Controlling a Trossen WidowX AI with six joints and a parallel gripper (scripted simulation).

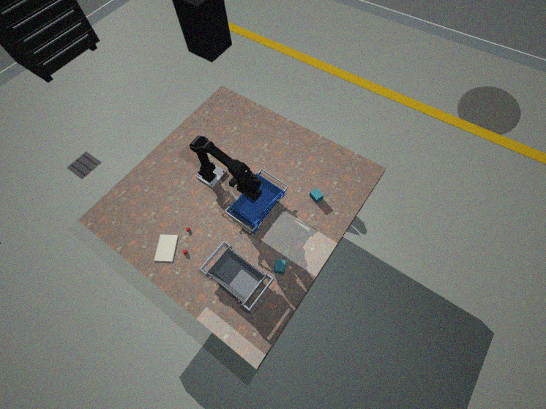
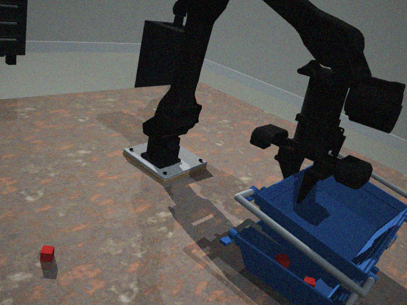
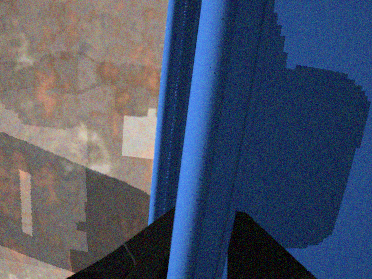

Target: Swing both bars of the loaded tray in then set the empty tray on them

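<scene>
Right now the blue tray is 7 cm ahead of my gripper tip and 3 cm above it. The rest, counted from my gripper tip: white slab (47 cm to the right, 21 cm behind, 9 cm below).
</scene>
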